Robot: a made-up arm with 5 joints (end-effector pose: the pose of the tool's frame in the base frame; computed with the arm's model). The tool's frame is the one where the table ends. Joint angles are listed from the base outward.
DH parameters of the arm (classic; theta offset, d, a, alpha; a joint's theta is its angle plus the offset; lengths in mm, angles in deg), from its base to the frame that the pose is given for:
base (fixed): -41.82 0 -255 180
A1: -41.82 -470 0 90
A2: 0 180 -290 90
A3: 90 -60 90 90
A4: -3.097 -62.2 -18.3 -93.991
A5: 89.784 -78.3 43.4 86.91
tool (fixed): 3.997 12.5 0 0
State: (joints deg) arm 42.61 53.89 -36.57 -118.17 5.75
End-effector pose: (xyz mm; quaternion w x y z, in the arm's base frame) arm -172.9 509.5 751.5 0.6112 -0.4474 -0.6407 0.1257
Working (the frame after each row of the table, in the pose's form):
after base (fixed): -190.0 170.0 0.0 0.0000 0.9341 -0.3569 0.0000
after A1: -190.0 170.0 470.0 0.6588 -0.6588 0.2569 -0.2569
after A2: -194.0 418.2 704.3 0.8305 0.1646 0.4222 -0.3239
after A3: -157.4 482.8 625.6 0.3893 0.8657 0.2737 -0.1549
after A4: -137.1 524.8 670.6 0.1742 0.0859 0.9098 0.3667
after A5: -161.7 504.7 754.3 0.6152 -0.4247 -0.6560 0.1043

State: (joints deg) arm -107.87 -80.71 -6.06 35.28 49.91
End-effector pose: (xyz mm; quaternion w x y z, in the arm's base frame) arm -488.8 166.7 76.9 0.2175 0.8315 0.3563 -0.3666
Working (the frame after each row of the table, in the pose's form):
after base (fixed): -190.0 170.0 0.0 0.0000 0.9341 -0.3569 0.0000
after A1: -190.0 170.0 470.0 0.4163 -0.4163 -0.5716 0.5716
after A2: -347.0 70.2 183.8 0.4486 0.5234 -0.3812 0.6160
after A3: -450.8 100.6 183.5 0.1504 -0.0395 -0.0881 -0.9839
after A4: -442.2 102.7 119.3 0.2389 -0.3476 0.6106 -0.6702
after A5: -483.1 174.5 84.9 0.2046 0.8186 0.3851 -0.3739

